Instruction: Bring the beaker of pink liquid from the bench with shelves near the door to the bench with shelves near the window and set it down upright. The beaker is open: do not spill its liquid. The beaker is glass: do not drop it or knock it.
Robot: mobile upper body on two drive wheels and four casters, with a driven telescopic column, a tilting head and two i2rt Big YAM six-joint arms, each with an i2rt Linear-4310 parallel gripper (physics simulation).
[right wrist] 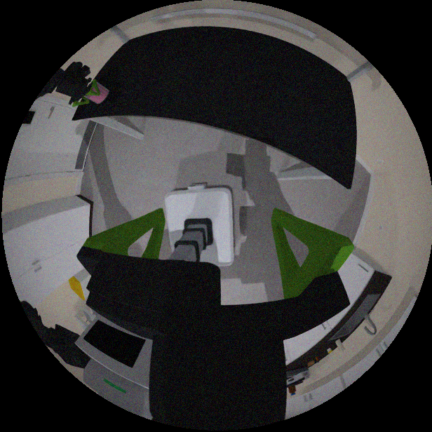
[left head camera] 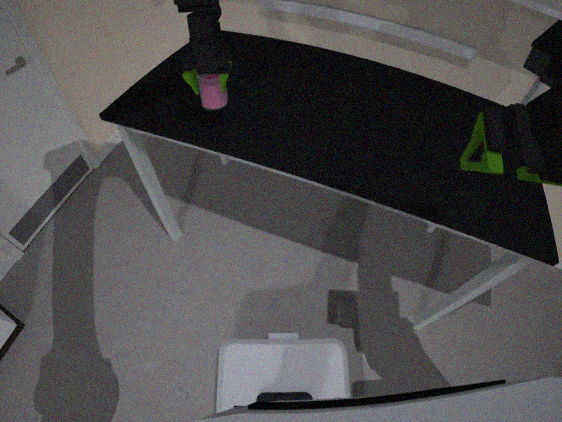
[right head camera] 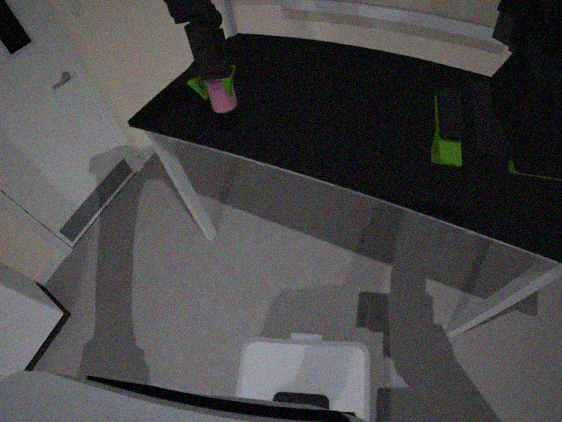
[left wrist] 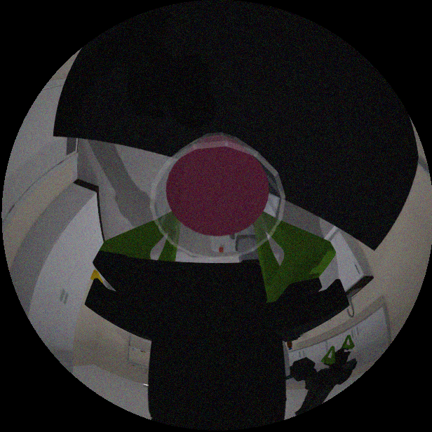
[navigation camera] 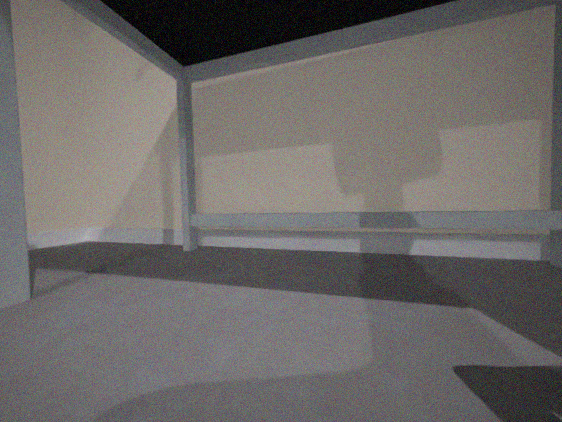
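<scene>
The glass beaker of pink liquid (left head camera: 213,95) (right head camera: 222,97) (left wrist: 217,190) (right wrist: 100,93) is upright between the green fingers of my left gripper (left head camera: 206,82) (right head camera: 212,86), which is shut on it. In both head views it shows over the left part of a black-topped bench (left head camera: 320,115) (right head camera: 340,115) (right wrist: 225,75). Whether its base touches the top is hard to tell in the dim light. The liquid lies inside the rim. My right gripper (left head camera: 510,172) (right head camera: 485,162) (right wrist: 217,214) is open and empty, over the right part of the bench in the left head view.
A door (left head camera: 30,90) (right head camera: 50,115) is at the left. A white cabinet corner (right head camera: 25,320) stands at the lower left. My white wheeled base (left head camera: 280,370) (right head camera: 305,370) is in front of the bench. Pale bench legs (left head camera: 152,185) (right head camera: 182,190) (navigation camera: 186,165) stand under the top.
</scene>
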